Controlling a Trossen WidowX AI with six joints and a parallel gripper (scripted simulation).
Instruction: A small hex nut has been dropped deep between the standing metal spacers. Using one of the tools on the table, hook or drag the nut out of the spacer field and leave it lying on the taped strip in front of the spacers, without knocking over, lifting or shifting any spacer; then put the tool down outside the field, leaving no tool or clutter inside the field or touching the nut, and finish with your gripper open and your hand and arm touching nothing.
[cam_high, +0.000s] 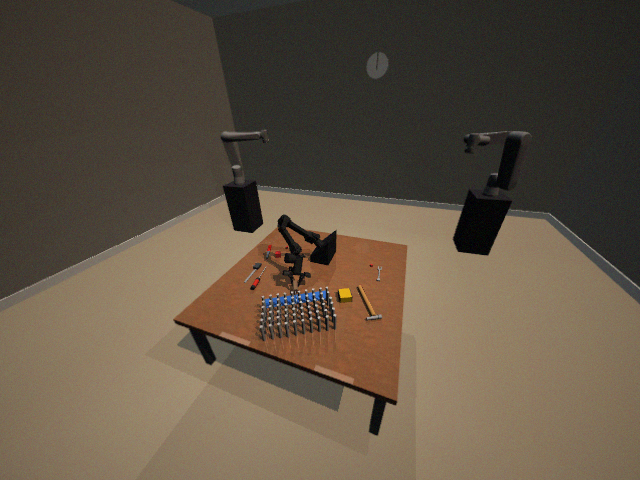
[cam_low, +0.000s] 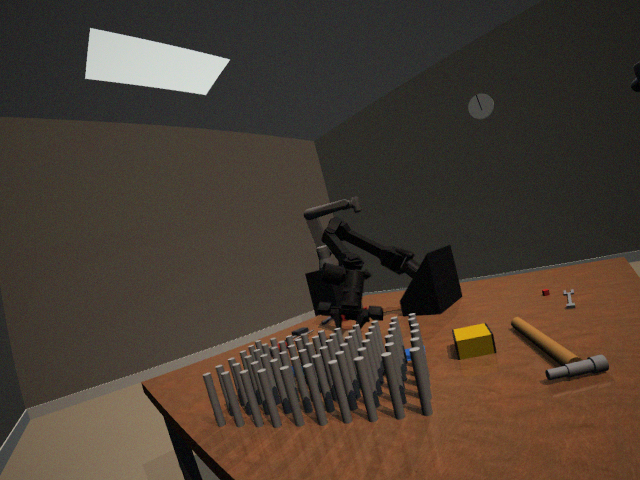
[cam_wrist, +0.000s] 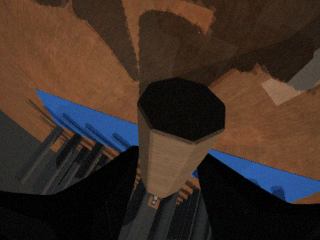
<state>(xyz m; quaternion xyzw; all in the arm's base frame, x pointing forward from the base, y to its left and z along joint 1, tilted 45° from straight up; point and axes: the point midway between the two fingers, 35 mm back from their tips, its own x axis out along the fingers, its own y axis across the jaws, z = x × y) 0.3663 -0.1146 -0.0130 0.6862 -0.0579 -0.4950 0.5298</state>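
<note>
Now: gripper tip 70 mm short of the blue taped strip, 40 mm to the right of it and 40 mm above it. From my gripper tip the other things lie so: yellow block 30 mm behind, 340 mm to the left, 20 mm below; grey wrench 340 mm behind, 540 mm to the left, 40 mm below.
</note>
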